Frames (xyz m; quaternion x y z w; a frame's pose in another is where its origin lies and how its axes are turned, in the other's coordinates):
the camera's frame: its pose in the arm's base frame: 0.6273 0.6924 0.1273 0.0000 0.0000 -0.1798 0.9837
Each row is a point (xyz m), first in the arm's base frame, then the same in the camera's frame.
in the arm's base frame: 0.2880 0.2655 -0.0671
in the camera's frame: -0.1664 -0.5193 -0.1944
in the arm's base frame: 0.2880 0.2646 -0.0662
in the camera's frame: -0.1660 -0.5202 -0.1935
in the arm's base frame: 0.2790 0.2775 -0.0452
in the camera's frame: -0.1790 -0.5113 -0.1725
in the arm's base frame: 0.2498 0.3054 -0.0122
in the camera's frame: -0.2162 -0.4955 -0.1395
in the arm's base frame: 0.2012 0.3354 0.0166
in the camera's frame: -0.2723 -0.4846 -0.1107
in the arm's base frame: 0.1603 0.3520 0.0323
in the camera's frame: -0.3164 -0.4836 -0.0950
